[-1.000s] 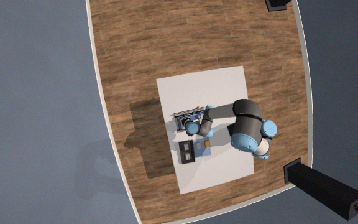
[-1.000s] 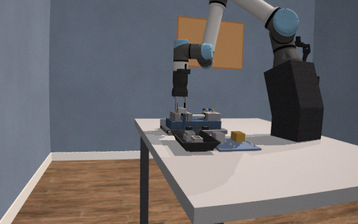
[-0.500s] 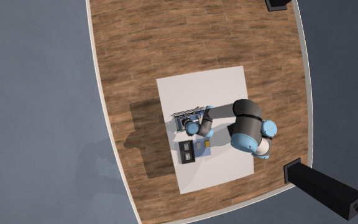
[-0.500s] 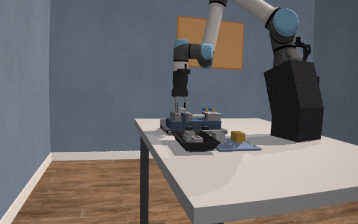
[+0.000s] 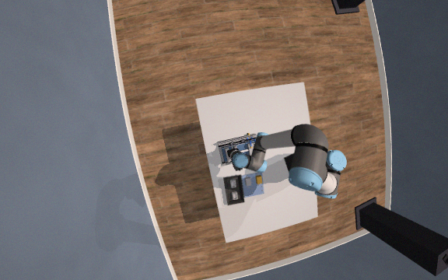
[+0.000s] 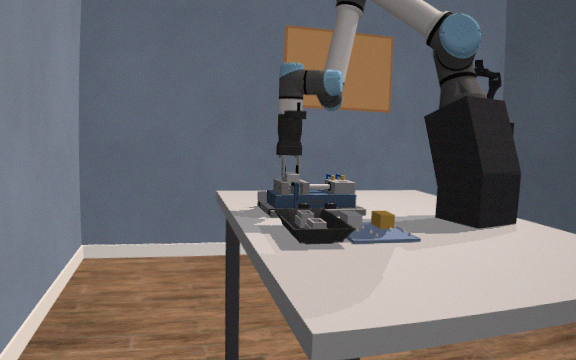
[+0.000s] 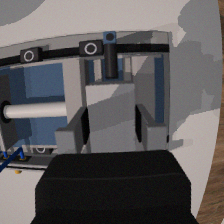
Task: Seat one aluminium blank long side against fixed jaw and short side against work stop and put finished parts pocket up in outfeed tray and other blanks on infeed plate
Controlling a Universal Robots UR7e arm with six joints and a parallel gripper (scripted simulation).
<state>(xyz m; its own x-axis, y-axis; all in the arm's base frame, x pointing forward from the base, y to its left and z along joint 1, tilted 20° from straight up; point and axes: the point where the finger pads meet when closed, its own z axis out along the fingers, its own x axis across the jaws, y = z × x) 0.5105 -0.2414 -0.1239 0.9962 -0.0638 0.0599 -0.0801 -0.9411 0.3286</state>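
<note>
Right now the grey aluminium blank is 30 mm below my hand. Also, from my hand: vise (70 mm behind, 10 mm to the left, 90 mm below); then brass blank (160 mm behind, 280 mm to the left, 100 mm below).
</note>
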